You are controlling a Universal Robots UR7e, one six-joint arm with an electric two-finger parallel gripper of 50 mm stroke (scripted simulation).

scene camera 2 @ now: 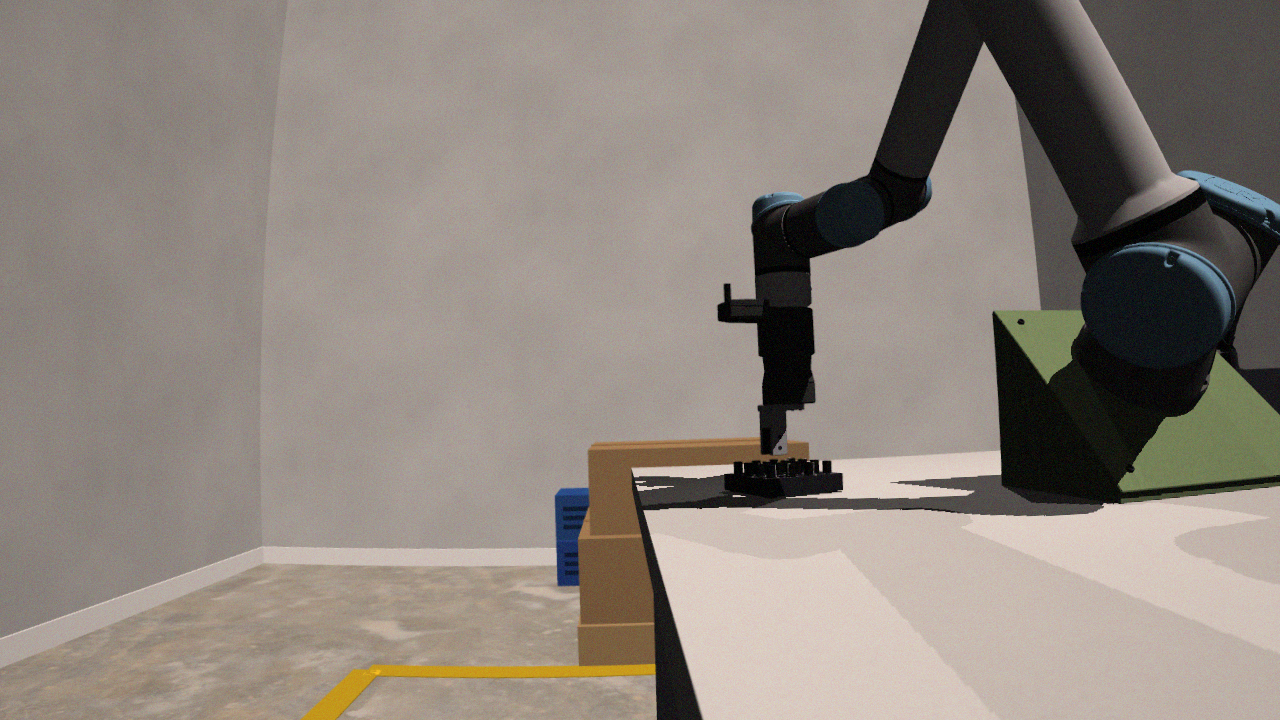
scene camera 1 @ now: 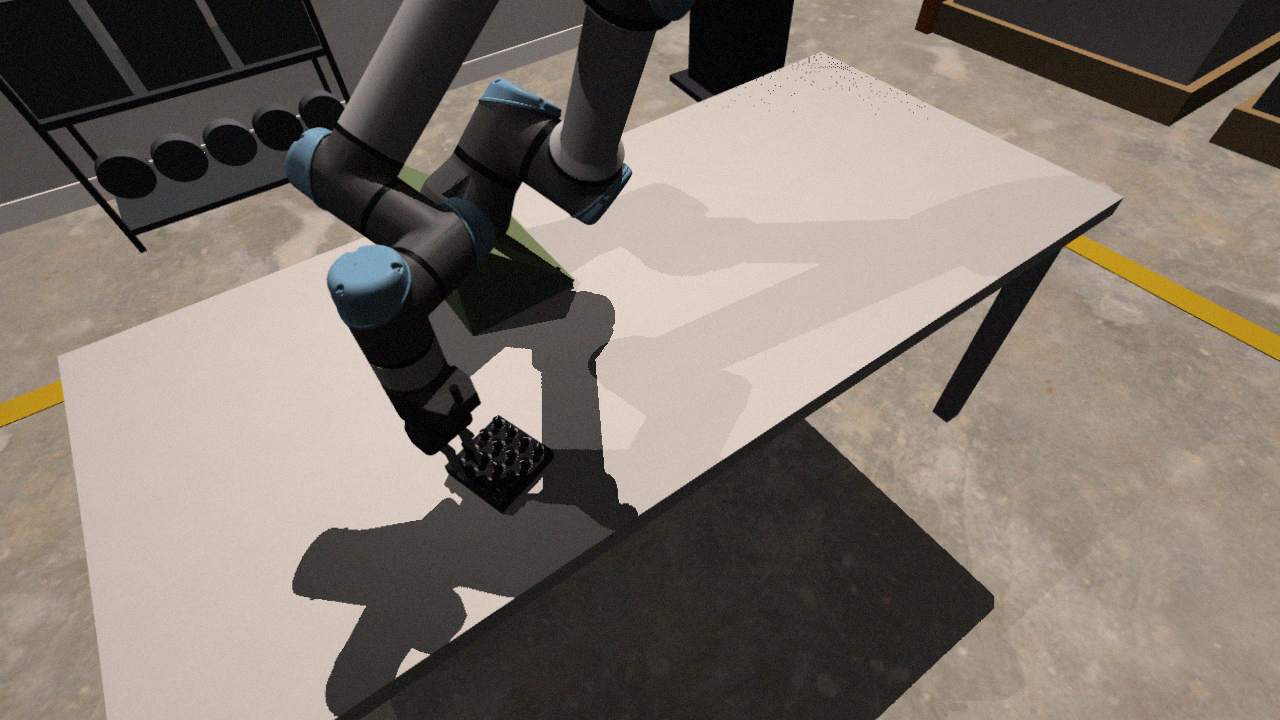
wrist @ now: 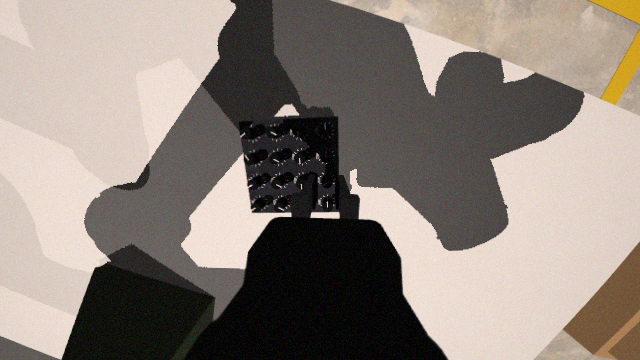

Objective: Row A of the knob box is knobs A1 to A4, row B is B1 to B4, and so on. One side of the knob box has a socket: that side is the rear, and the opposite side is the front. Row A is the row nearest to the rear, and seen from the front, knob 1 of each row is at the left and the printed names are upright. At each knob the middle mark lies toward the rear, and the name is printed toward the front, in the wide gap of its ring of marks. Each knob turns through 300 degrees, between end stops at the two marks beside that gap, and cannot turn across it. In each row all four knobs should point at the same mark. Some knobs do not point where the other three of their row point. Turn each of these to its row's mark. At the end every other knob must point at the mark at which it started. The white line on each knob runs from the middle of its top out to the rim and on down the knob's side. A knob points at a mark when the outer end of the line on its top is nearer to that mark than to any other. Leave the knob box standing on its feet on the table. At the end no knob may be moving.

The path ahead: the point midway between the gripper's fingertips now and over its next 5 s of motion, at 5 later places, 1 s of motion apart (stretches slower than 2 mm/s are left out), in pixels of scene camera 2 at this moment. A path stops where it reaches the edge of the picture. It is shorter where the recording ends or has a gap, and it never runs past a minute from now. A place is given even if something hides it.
My gripper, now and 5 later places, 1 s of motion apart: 773, 454; 774, 464; 772, 446; 773, 432; 771, 426; 772, 421
